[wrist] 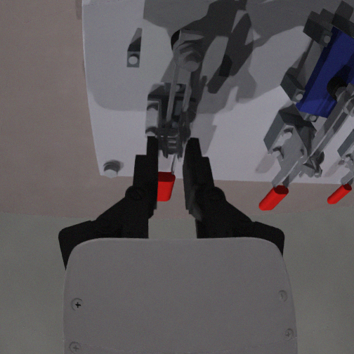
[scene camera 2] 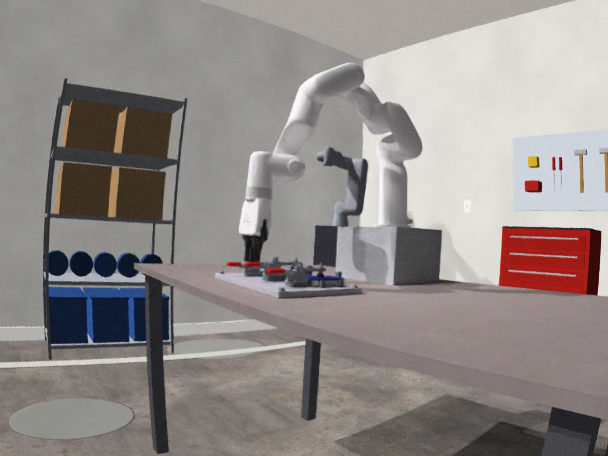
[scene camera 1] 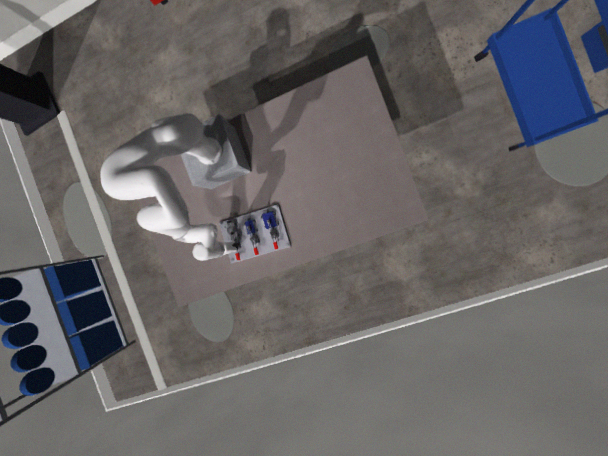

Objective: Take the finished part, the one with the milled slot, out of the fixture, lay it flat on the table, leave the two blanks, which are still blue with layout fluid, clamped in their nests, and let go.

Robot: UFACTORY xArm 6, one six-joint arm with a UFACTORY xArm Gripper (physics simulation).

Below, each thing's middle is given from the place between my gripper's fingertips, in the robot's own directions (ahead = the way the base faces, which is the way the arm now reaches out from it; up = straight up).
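Scene:
The fixture plate (scene camera 1: 265,245) is what I see, and it sits 2 cm behind my hand, 5 cm below it and 11 cm to the left of it.

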